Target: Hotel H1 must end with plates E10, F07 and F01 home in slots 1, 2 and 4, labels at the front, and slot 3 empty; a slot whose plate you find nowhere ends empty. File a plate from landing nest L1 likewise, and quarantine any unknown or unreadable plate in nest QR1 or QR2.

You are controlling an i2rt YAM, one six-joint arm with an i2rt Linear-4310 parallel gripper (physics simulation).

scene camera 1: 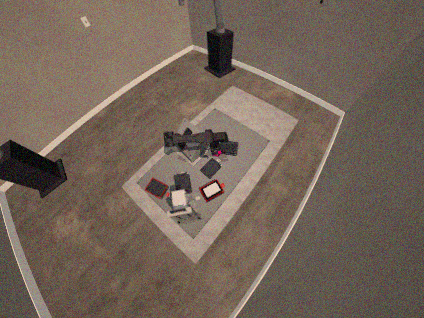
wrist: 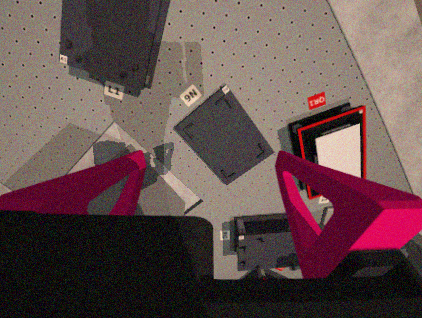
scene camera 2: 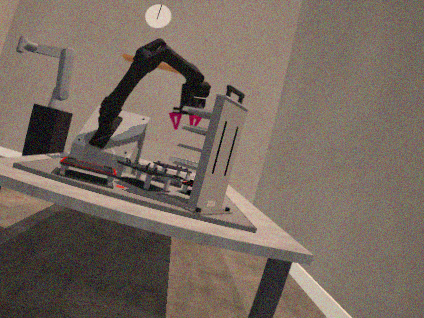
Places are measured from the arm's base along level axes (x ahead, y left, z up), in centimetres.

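Pixels of known places: gripper, fingertip midpoint: (scene camera 1: pixel 217 150) (wrist: pixel 210 158) (scene camera 2: pixel 183 130); arm's base, origin of the base link: (scene camera 2: pixel 106 131).
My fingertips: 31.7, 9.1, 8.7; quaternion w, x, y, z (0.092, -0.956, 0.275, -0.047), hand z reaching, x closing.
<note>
For each thing: its middle in the pictures, then the offset to it from my fingertips, as dx, dy, dz.
- Hotel H1, body centre: (scene camera 2: pixel 209 146) (scene camera 1: pixel 183 208) +16.1, -45.9, -4.5
- Landing nest L1, body centre: (wrist: pixel 116 17) (scene camera 2: pixel 171 170) (scene camera 1: pixel 228 147) -3.7, +17.8, -19.7
- red-rimmed nest, body centre: (scene camera 2: pixel 87 171) (wrist: pixel 258 293) (scene camera 1: pixel 156 188) -16.0, -54.3, -20.4
- dark square nest N6, body centre: (wrist: pixel 226 140) (scene camera 2: pixel 168 180) (scene camera 1: pixel 211 168) +0.0, -7.2, -21.8
- dark nest, body centre: (wrist: pixel 270 244) (scene camera 2: pixel 143 174) (scene camera 1: pixel 182 183) -4.0, -34.7, -18.9
My gripper (scene camera 1: pixel 218 153) (scene camera 2: pixel 185 124) (wrist: pixel 210 158) is open, its magenta fingers wide apart with nothing between them, high above the board. Hotel H1 (scene camera 2: pixel 219 157) stands upright with several pale ledges on its left side; I cannot tell which slots hold plates. Landing nest L1 (scene camera 1: pixel 229 148) (wrist: pixel 107 45) is dark, at the wrist view's upper left; I can make out no plate on it. Nest QR1 (scene camera 1: pixel 202 193) (wrist: pixel 365 135) has a red rim around a white rectangle, perhaps a plate. The red-rimmed nest (scene camera 1: pixel 157 188) (scene camera 2: pixel 87 164) at the board's other side looks dark inside. Plate labels are unreadable.
The dark square nest N6 (scene camera 1: pixel 210 168) (wrist: pixel 225 135) lies between L1 and QR1, with corner marks on top. Another dark nest (scene camera 1: pixel 183 181) (wrist: pixel 262 247) is near the hotel, partly behind a finger in the wrist view. The arm's pale base stands at the board's edge.
</note>
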